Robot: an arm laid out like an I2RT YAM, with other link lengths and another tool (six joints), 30 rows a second.
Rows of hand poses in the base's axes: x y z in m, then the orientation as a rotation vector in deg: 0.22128 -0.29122 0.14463 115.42 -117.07 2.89; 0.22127 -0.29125 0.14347 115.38 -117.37 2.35; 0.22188 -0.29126 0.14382 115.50 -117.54 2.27; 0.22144 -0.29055 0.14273 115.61 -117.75 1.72; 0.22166 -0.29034 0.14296 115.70 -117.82 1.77; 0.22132 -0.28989 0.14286 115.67 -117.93 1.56; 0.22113 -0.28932 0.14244 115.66 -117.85 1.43; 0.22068 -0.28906 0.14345 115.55 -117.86 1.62; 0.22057 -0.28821 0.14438 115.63 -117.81 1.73; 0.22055 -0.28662 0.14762 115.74 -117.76 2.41; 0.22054 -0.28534 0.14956 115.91 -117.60 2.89; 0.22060 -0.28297 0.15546 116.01 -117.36 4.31; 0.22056 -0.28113 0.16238 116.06 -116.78 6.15; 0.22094 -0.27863 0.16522 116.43 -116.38 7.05; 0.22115 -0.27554 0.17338 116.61 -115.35 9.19; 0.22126 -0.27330 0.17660 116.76 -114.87 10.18; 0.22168 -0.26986 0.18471 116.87 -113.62 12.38
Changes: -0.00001 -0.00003 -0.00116 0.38 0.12 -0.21; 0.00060 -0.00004 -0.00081 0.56 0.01 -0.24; 0.00016 0.00067 -0.00190 0.98 0.11 -0.33; 0.00038 0.00088 -0.00167 1.03 0.01 -0.32; 0.00004 0.00133 -0.00177 1.17 0.06 -0.40; -0.00015 0.00190 -0.00219 1.19 0.17 -0.38; -0.00060 0.00216 -0.00118 1.04 0.12 -0.42; -0.00071 0.00301 -0.00025 1.01 0.06 -0.35; -0.00073 0.00460 0.00299 0.72 -0.29 -0.21; -0.00074 0.00588 0.00493 0.51 -0.51 0.00; -0.00068 0.00825 0.01083 -0.22 -1.12 0.29; -0.00072 0.01009 0.01775 -1.32 -1.74 0.76; -0.00034 0.01259 0.02059 -1.72 -2.14 1.22; -0.00013 0.01568 0.02875 -3.07 -2.76 1.99; -0.00002 0.01792 0.03197 -3.66 -3.08 2.39; 0.00040 0.02136 0.04008 -5.16 -3.62 3.25
